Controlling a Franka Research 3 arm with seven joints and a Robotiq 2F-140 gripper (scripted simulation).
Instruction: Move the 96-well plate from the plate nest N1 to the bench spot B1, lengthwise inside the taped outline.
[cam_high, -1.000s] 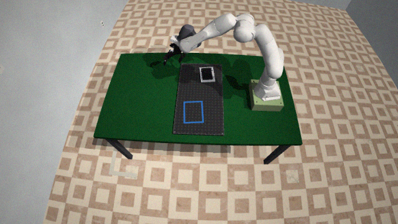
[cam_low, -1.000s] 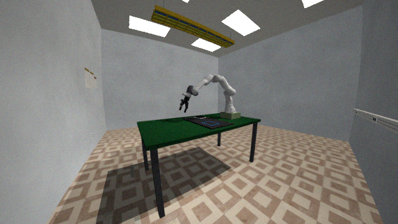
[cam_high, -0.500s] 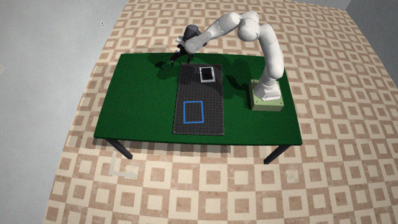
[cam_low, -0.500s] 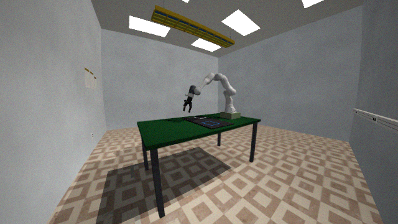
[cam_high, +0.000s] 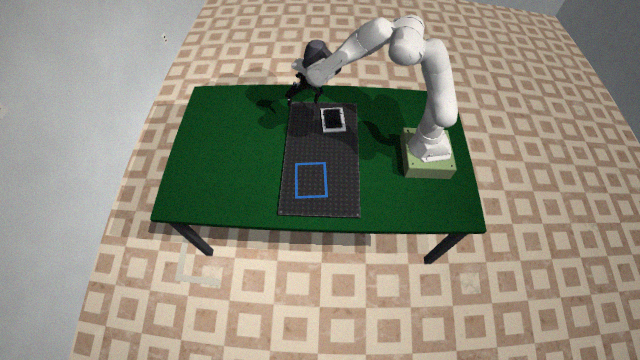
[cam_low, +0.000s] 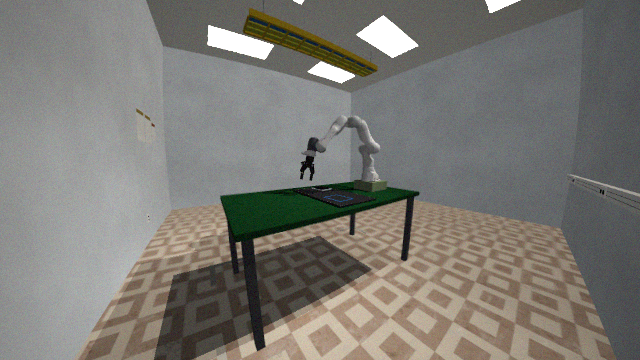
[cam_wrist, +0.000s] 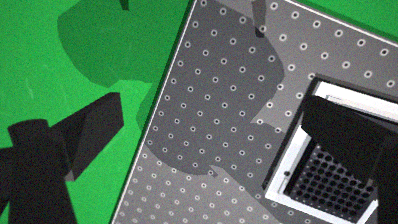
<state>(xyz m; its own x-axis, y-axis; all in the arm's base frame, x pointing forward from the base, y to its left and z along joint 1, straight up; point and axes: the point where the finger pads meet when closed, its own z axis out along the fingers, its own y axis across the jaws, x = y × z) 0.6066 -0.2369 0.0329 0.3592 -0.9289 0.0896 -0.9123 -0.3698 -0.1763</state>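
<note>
My gripper is now 160 mm past the dark 96-well plate, 20 mm to the right of it and 100 mm above it. Also, from my hand: plate nest 160 mm behind, 20 mm to the left, 110 mm below.
</note>
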